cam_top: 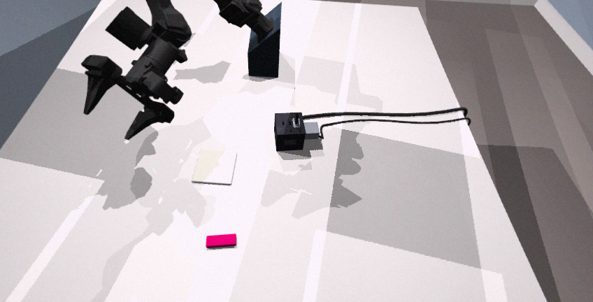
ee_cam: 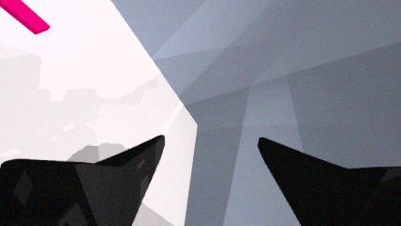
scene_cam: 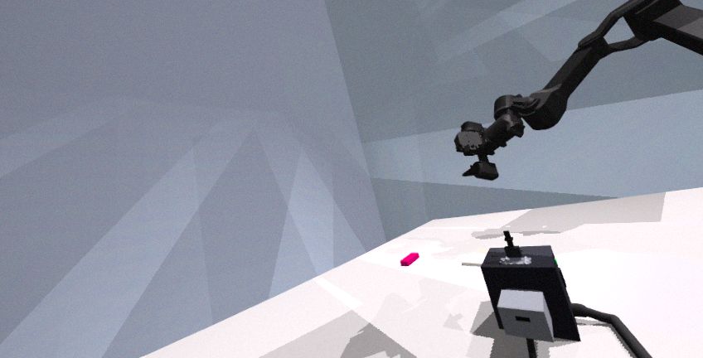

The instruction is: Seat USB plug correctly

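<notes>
Now: the usb plug 39 cm to the left of my gripper tip, 14 cm below it and 14 cm behind it. Also, from my gripper tip: socket 39 cm to the left, 17 cm below, 14 cm behind; then pink block 23 cm below, 20 cm to the left, 15 cm ahead; then flat pad 23 cm below, 17 cm to the left, 5 cm behind.
</notes>
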